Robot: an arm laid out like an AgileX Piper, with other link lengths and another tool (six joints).
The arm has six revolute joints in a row. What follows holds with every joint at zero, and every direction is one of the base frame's. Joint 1 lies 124.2 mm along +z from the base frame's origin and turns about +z. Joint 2 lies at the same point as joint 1 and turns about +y. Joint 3 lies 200.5 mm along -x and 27.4 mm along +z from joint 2 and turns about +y. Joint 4 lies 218.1 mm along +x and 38.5 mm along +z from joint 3 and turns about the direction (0.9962, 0, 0.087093). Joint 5 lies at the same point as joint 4 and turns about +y. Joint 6 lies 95.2 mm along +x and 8.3 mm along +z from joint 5 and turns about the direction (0.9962, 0, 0.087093). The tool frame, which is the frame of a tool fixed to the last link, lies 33.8 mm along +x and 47 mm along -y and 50.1 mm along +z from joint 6; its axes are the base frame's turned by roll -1.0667, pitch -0.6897 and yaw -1.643 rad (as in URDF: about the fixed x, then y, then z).
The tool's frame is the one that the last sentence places.
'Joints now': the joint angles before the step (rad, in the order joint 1, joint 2, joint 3, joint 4, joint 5, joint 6). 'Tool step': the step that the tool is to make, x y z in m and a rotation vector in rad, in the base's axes. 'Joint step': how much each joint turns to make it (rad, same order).
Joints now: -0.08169, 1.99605, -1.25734, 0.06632, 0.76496, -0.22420
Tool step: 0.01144, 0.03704, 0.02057, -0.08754, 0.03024, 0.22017
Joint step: 0.10693, -0.02012, -0.07135, -0.09943, 0.11966, -0.05570
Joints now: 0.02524, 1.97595, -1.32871, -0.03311, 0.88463, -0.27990
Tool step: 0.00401, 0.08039, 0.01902, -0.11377, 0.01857, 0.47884
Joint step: 0.18469, -0.02407, -0.05419, -0.08783, 0.09385, -0.25920
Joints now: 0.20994, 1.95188, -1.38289, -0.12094, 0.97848, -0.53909
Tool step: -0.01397, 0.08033, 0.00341, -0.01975, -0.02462, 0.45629
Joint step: 0.15143, 0.00001, -0.00755, 0.01681, -0.03983, -0.31291
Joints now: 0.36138, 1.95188, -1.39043, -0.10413, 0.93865, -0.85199
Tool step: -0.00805, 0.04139, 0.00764, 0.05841, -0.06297, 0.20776
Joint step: 0.06197, 0.00001, -0.00076, 0.07080, -0.08963, -0.17651
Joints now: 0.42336, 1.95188, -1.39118, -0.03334, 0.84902, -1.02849
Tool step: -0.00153, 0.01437, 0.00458, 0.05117, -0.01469, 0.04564
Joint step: 0.01553, 0.00616, -0.01161, 0.06319, -0.02936, -0.06085
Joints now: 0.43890, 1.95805, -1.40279, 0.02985, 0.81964, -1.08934
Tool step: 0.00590, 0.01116, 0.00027, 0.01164, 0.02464, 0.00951
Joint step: 0.01362, 0.05499, -0.09023, 0.02374, 0.05264, -0.00441
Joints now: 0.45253, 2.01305, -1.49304, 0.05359, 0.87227, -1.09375
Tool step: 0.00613, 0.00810, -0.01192, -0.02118, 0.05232, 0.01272
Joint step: 0.00891, 0.08827, -0.10573, 0.00300, 0.07393, -0.00138
